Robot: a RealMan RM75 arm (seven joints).
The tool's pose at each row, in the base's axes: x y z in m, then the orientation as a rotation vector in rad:
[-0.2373, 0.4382, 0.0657, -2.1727, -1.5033, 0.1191]
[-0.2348, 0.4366, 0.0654, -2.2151, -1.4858, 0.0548]
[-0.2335, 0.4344, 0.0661, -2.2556, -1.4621, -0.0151]
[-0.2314, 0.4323, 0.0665, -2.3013, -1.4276, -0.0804]
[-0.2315, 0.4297, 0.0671, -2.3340, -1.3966, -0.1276]
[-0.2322, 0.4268, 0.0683, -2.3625, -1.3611, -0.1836]
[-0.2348, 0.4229, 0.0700, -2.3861, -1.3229, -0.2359]
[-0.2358, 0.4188, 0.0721, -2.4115, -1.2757, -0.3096]
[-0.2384, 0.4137, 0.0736, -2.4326, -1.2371, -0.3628]
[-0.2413, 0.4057, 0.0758, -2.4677, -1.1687, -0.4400]
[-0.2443, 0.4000, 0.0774, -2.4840, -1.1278, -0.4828]
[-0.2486, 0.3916, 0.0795, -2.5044, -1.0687, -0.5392]
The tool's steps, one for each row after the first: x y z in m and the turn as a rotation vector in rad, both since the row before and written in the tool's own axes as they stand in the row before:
[-0.0005, 0.0027, -0.0011, -0.0484, 0.0310, 0.0165]
[-0.0013, 0.0015, -0.0018, -0.0479, 0.0362, 0.0182]
[-0.0008, 0.0024, -0.0016, -0.0475, 0.0342, 0.0271]
[-0.0021, 0.0007, -0.0015, -0.0329, 0.0262, 0.0230]
[-0.0024, 0.0002, -0.0021, -0.0327, 0.0337, 0.0229]
[-0.0039, -0.0010, -0.0029, -0.0277, 0.0337, 0.0234]
[-0.0030, 0.0005, -0.0036, -0.0368, 0.0472, 0.0263]
[-0.0047, 0.0001, -0.0036, -0.0289, 0.0334, 0.0224]
[-0.0065, 0.0014, -0.0057, -0.0449, 0.0488, 0.0411]
[-0.0049, 0.0007, -0.0044, -0.0230, 0.0285, 0.0239]
[-0.0071, 0.0014, -0.0064, -0.0300, 0.0386, 0.0345]

